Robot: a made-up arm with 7 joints.
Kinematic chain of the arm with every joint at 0, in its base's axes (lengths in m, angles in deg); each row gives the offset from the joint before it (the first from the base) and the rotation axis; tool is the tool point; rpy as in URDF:
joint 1: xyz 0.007 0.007 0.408 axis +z
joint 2: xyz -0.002 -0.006 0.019 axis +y
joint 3: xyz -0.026 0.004 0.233 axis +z
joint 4: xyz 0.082 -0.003 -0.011 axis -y
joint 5: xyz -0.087 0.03 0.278 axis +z
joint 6: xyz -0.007 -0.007 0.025 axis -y
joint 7: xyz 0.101 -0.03 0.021 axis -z
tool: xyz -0.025 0 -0.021 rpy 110.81 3.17 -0.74
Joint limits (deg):
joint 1: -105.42..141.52
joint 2: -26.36..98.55
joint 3: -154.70..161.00
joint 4: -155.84..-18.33
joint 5: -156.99..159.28
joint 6: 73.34..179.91
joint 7: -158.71..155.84
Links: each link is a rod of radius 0.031 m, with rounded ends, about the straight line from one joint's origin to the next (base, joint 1, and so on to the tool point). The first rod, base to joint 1, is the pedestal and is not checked.
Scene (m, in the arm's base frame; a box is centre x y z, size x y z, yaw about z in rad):
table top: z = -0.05
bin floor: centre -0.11 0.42 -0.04 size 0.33 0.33 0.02 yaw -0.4
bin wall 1: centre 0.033 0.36 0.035 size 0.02 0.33 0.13 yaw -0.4
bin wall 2: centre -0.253 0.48 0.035 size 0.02 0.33 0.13 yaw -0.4
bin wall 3: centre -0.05 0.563 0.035 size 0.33 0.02 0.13 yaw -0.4
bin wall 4: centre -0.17 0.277 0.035 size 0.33 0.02 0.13 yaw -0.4
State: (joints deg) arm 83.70 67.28 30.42 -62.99 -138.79 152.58 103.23
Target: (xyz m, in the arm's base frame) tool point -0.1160 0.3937 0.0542
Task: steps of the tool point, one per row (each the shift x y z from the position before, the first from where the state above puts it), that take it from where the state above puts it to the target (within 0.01 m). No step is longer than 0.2 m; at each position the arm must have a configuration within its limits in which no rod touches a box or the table.
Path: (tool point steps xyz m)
1: 0.0540 -0.0282 -0.1551
2: 0.0537 -0.0778 -0.1360

